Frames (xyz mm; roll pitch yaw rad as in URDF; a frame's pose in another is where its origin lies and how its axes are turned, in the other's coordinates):
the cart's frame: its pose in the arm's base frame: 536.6 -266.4 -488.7 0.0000 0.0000 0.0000
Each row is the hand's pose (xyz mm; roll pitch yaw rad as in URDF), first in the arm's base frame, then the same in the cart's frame.
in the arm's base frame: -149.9 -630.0 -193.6 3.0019 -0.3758 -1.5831
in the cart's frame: -686.5 -363.6 295.1 3.0019 -0.3758 -1.5831
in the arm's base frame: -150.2 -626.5 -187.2 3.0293 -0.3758 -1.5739
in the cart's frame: -686.8 -360.1 301.5 3.0293 -0.3758 -1.5739
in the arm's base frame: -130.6 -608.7 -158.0 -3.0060 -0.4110 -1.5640
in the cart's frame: -667.2 -342.3 330.7 -3.0060 -0.4110 -1.5640
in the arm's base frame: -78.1 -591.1 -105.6 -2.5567 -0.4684 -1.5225
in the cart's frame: -614.7 -324.7 383.1 -2.5567 -0.4684 -1.5225
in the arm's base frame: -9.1 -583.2 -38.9 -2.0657 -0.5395 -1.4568
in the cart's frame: -545.7 -316.8 449.8 -2.0657 -0.5395 -1.4568
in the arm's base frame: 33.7 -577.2 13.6 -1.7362 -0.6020 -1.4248
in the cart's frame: -502.9 -310.8 502.3 -1.7362 -0.6020 -1.4248
